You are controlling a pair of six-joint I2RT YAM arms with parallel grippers.
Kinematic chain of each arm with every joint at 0, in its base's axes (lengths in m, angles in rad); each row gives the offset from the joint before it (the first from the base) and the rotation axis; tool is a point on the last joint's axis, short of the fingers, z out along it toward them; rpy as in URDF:
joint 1: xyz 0 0 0.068 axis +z
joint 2: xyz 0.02 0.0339 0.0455 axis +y
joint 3: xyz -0.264 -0.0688 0 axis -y
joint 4: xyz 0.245 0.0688 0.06 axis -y
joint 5: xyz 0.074 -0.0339 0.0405 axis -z
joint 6: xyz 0.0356 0 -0.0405 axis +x
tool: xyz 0 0 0 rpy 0 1.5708 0
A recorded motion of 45 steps. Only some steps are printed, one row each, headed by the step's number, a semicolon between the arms.
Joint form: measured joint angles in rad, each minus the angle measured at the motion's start. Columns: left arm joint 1, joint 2, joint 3, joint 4, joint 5, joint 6; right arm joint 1, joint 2, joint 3, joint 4, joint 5, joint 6.
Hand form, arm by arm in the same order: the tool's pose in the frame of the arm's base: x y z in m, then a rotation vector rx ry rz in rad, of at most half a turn. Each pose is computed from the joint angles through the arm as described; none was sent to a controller.
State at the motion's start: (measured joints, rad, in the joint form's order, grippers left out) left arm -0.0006 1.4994 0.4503 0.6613 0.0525 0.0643; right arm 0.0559 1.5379 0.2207 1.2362 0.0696 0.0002
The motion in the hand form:
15: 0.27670 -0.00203 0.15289 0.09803 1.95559 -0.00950; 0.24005 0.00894 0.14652 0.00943 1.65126 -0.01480
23: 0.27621 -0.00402 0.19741 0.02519 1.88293 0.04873; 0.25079 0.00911 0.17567 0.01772 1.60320 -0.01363
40: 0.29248 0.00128 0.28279 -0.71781 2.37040 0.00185; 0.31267 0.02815 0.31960 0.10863 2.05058 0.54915
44: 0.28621 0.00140 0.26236 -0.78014 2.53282 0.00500; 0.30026 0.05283 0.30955 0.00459 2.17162 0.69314
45: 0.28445 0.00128 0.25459 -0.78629 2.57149 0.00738; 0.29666 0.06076 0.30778 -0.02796 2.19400 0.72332
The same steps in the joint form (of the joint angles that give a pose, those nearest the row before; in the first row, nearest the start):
15: 0.0000 0.0000 0.0000 0.0000 0.0000 0.0000; -0.0096 0.0000 0.0007 -0.0004 -0.0080 0.0008
23: -0.0191 -0.1495 0.0710 -0.1449 -0.0923 -0.0282; -0.0103 -0.1110 0.0790 -0.1416 -0.0042 0.0042
40: -0.0183 -0.0996 0.6954 -1.3375 -0.2449 -0.6073; 0.0012 -0.1781 0.8827 -1.4397 -0.3624 0.3452
44: -0.0130 -0.0618 0.6859 -1.4607 -0.2014 -0.6397; 0.0740 -0.1877 0.8736 -1.5488 -0.4581 0.3487
45: -0.0122 -0.0527 0.6702 -1.4736 -0.1911 -0.6401; 0.1000 -0.1908 0.8705 -1.5679 -0.4730 0.3483

